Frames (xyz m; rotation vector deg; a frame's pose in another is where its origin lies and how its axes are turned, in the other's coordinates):
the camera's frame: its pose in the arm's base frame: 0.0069 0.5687 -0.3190 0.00 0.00 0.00
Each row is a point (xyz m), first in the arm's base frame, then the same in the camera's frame.
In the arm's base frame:
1: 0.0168 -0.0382 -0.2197
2: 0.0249 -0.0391 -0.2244
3: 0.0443 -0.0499 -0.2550
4: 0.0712 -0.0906 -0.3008
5: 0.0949 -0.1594 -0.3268
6: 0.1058 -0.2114 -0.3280
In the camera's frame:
1: 0.0099 -0.6069 0.0993
2: 0.0180 -0.6078 0.0946
3: 0.0374 -0.6186 0.0640
4: 0.0643 -0.6593 0.0182
5: 0.0880 -0.7281 -0.0078
6: 0.0989 -0.7801 -0.0090

